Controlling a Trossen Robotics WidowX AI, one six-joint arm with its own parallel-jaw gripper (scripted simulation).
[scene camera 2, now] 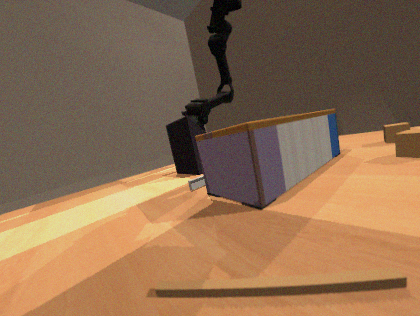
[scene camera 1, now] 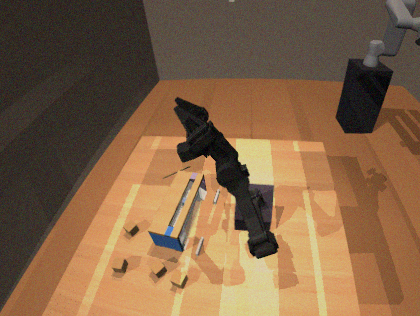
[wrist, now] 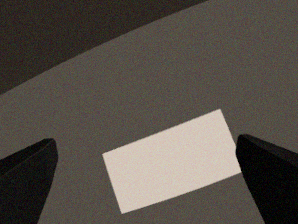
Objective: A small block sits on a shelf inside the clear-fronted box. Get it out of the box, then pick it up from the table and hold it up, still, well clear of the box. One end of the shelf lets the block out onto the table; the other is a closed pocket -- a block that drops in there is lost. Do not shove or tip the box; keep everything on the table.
Scene:
A box (scene camera 2: 255,162) is 24 cm from the lens. A thin stick (scene camera 2: 366,280): 16 cm from the lens. The marked spots on the box and the thin stick are 15 cm apart.

